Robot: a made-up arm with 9 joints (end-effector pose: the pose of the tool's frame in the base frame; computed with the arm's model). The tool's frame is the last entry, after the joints. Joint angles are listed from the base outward.
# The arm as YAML. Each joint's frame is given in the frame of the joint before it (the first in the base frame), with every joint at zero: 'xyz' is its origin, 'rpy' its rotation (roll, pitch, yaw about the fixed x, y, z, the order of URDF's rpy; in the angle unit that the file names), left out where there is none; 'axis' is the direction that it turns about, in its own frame. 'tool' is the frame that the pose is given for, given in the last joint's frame.
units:
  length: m
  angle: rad
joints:
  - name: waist
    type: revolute
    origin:
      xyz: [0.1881, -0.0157, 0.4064]
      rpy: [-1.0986, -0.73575, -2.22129]
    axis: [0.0, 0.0, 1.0]
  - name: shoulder
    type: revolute
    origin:
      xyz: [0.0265, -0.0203, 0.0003]
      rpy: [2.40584, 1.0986, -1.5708]
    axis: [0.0, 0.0, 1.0]
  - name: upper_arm
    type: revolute
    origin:
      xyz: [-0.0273, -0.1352, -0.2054]
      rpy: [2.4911, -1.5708, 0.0]
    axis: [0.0, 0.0, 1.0]
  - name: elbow
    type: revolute
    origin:
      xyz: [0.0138, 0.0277, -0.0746]
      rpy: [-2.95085, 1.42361, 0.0]
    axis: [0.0, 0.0, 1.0]
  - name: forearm
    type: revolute
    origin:
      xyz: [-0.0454, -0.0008, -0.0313]
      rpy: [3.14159, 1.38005, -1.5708]
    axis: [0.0, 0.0, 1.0]
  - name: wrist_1
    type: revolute
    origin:
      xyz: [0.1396, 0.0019, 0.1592]
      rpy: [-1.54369, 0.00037, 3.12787]
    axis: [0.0, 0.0, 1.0]
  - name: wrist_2
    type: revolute
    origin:
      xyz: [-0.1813, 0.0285, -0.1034]
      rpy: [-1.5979, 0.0, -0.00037]
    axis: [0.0, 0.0, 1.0]
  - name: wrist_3
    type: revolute
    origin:
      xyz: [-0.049, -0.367, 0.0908]
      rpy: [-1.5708, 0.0, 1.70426]
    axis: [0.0, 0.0, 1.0]
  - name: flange
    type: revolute
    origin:
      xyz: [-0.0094, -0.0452, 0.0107]
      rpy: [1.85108, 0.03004, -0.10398]
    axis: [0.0, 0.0, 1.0]
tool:
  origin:
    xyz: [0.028, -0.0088, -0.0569]
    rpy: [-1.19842, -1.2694, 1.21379]
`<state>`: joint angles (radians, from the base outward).
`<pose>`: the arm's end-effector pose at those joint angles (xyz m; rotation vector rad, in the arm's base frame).
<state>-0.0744 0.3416 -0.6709 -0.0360 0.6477 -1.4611 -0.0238 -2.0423 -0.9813</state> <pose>0.2631 -0.1246 0.3948 -2.8582 -0.7955 0.7981</pose>
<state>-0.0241 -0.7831 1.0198 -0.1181 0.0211 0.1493 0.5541 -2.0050 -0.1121</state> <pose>0.5592 -0.1638 0.5195 -2.1530 -1.7454 0.2967</pose>
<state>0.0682 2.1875 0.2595 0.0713 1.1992 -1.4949 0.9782 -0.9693 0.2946</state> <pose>0.1963 -0.0254 0.4211 -1.2788 1.3434 -0.4517</pose>
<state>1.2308 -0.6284 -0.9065 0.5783 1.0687 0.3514 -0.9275 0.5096 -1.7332</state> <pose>-0.1863 -0.0872 -0.1351 2.6322 0.5188 0.5711</pose>
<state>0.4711 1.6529 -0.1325 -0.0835 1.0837 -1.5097 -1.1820 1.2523 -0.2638</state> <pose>-0.3653 0.0280 0.5121 1.3916 -0.8702 0.1461</pose>
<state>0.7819 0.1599 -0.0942 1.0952 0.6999 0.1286 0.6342 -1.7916 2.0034</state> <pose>0.1821 0.0273 0.2948 1.1340 -0.9144 1.7716</pose>
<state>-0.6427 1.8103 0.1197 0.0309 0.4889 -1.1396 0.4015 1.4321 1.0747</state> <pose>-0.0294 -0.0555 0.4584 0.7711 0.4439 1.6813</pose>
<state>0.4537 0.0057 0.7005 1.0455 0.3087 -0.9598 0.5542 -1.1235 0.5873</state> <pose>0.2688 -0.1176 0.3997 -1.4729 -1.6007 0.7519</pose>
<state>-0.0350 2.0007 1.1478 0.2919 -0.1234 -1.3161 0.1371 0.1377 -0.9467</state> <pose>-0.1163 -0.1270 0.6011 0.8689 -0.5918 0.3402</pose>
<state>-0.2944 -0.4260 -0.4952 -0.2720 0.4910 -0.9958 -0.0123 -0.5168 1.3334</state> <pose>0.2177 -0.1700 0.2921 -1.1839 0.2744 0.0003</pose>
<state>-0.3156 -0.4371 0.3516 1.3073 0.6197 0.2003 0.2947 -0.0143 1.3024</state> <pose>0.1900 -0.3129 0.2629 -0.9254 0.1362 0.3438</pose>
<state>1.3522 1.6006 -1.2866 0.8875 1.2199 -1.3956 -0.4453 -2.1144 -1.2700</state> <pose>0.3263 -0.0346 0.3053 -2.0960 -0.5408 -0.4005</pose>
